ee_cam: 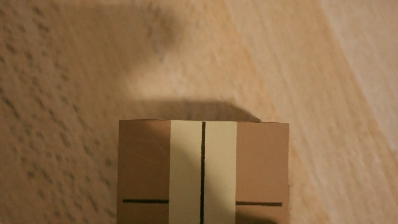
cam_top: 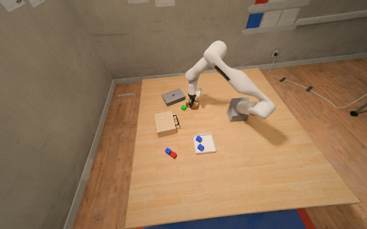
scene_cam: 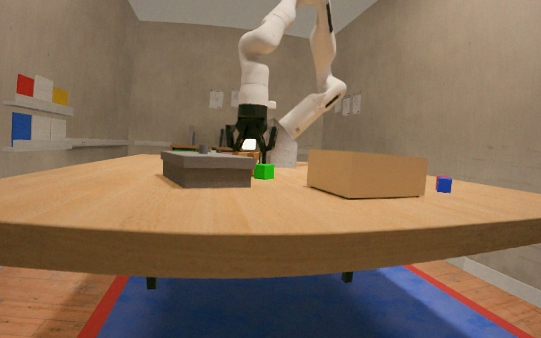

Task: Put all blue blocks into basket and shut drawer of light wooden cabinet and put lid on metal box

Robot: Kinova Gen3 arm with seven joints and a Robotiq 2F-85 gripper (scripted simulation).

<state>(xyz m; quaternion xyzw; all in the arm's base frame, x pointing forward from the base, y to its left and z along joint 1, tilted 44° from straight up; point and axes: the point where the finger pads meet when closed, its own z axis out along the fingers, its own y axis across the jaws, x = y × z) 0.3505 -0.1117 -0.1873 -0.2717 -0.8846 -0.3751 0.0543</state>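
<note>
My gripper is now right at the brown cardboard box. Also, from my hand: grey lid 15 cm ahead, 13 cm to the right, 1 cm above; then metal box 15 cm ahead, 13 cm to the right, 1 cm below; then green block 8 cm ahead, 2 cm to the left, 2 cm below.
</note>
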